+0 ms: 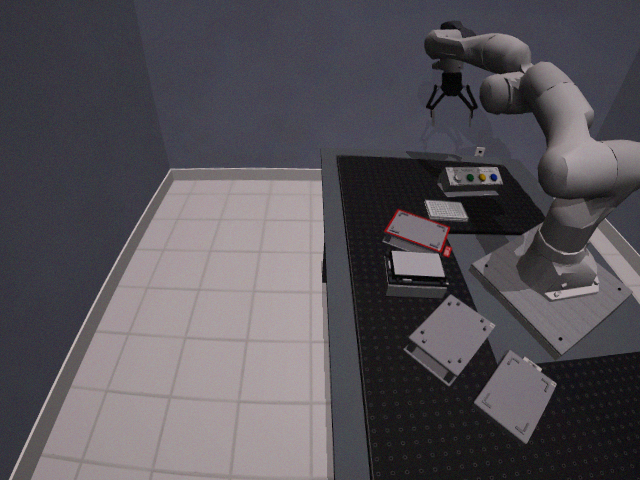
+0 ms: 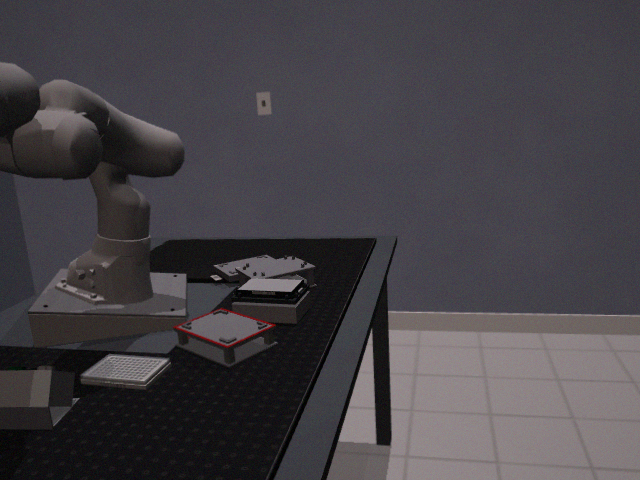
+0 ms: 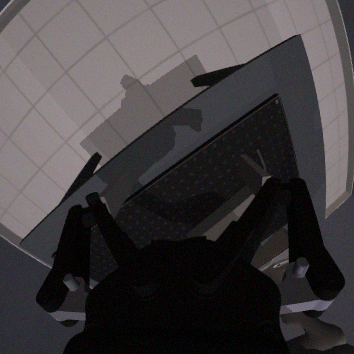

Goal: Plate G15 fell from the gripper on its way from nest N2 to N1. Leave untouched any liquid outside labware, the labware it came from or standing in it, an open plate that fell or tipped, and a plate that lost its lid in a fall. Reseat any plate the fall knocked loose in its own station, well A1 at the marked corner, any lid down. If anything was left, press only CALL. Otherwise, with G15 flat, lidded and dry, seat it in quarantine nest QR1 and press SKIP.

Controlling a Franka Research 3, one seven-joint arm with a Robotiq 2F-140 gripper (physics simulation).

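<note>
My gripper (image 1: 451,122) (image 3: 182,172) is open and empty, high above the table's far end, beyond the button box (image 1: 471,178) (image 2: 25,395). A white well plate (image 1: 446,210) (image 2: 126,369) lies flat on the black mat between the button box and a red-edged nest (image 1: 417,230) (image 2: 224,326). That nest holds no plate. I cannot tell whether the plate has its lid, or read its marks. Two grey nests (image 1: 452,335) (image 1: 515,395) stand bare at the near end. The button box carries white, green, yellow and blue buttons; their labels are too small to read. No liquid can be made out.
A grey block station with a black frame and a flat white top (image 1: 417,263) (image 2: 272,285) stands between the red-edged nest and the grey nests. A red tag (image 1: 447,251) is at that nest's corner. The arm's base plate (image 1: 560,330) (image 2: 108,305) is beside the mat.
</note>
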